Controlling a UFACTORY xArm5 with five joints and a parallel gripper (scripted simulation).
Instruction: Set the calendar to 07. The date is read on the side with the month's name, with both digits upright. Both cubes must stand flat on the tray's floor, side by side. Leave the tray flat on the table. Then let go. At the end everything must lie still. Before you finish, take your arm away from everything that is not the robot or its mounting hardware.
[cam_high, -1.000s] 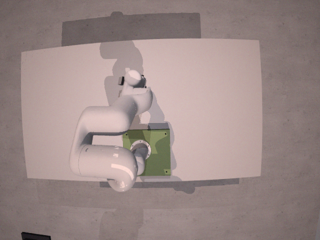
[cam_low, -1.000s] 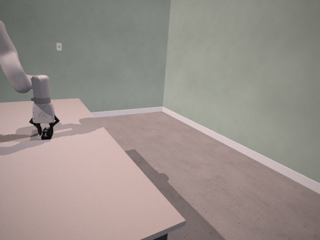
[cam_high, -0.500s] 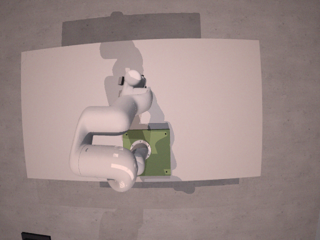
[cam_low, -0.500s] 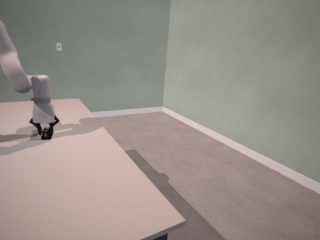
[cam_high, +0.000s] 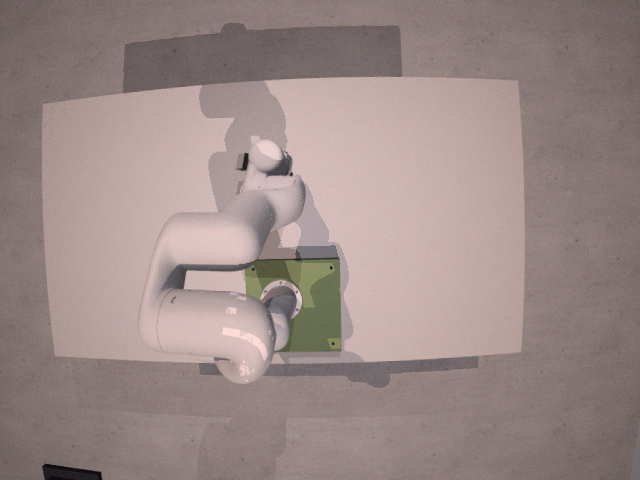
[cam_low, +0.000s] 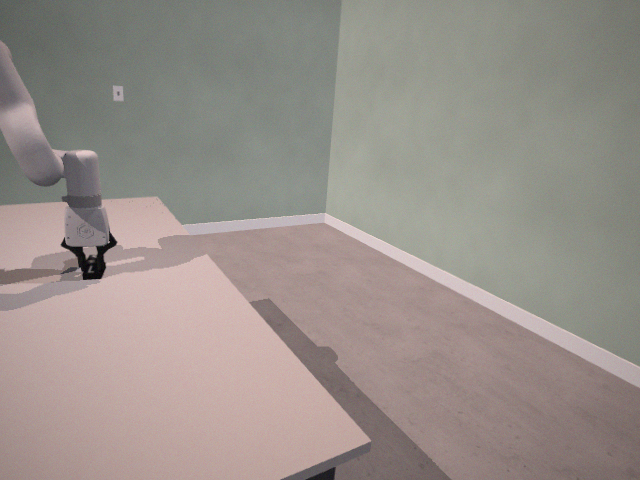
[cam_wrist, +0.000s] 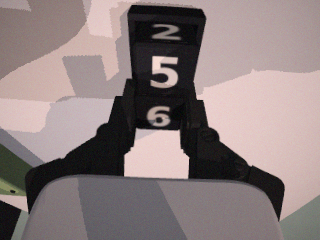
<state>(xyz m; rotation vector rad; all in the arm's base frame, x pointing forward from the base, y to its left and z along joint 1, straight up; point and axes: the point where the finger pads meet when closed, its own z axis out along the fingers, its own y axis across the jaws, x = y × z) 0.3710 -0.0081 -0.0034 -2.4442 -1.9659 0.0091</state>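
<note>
Now: hand 1 cm above the black cube. The rest, counted from my hand: black calendar tray 3 cm below, 2 cm to the left.
</note>
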